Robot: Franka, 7 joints.
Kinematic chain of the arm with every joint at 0, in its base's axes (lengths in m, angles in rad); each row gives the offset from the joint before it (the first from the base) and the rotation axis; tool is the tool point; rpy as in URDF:
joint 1: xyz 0 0 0.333 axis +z
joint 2: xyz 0 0 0 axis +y
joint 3: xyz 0 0 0.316 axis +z
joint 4: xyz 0.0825 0 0 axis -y
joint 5: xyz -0.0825 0 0.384 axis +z
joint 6: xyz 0 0 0 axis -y
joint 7: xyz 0.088 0 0 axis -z
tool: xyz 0 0 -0.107 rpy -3.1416 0 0
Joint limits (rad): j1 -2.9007..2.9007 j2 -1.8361..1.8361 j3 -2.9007..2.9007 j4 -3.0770..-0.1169 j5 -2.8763..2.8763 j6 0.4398..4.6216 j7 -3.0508..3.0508
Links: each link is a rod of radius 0.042 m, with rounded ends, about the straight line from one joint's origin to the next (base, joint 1, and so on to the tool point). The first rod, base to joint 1, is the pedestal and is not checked.
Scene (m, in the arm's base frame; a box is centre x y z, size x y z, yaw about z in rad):
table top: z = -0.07
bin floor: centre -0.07 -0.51 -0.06 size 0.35 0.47 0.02 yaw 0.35
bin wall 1: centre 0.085 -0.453 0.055 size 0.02 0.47 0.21 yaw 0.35
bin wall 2: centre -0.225 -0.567 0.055 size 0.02 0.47 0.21 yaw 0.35
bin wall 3: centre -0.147 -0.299 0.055 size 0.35 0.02 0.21 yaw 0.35
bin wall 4: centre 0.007 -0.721 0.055 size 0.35 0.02 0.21 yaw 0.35
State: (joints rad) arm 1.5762 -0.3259 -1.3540 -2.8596 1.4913 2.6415 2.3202
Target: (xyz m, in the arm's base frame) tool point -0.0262 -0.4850 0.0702
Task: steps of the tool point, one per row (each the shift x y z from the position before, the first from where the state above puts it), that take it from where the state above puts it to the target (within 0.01 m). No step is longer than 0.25 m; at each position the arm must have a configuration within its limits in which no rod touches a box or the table.
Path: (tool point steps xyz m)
1: 0.0437 -0.1660 -0.0001
2: -0.0438 -0.1833 0.0147
3: -0.1334 -0.1520 0.0345
4: -0.1990 -0.0755 0.0558
5: -0.0072 -0.0120 -0.0720
6: -0.0006 -0.0004 -0.0773
7: 0.0078 0.0124 -0.0800

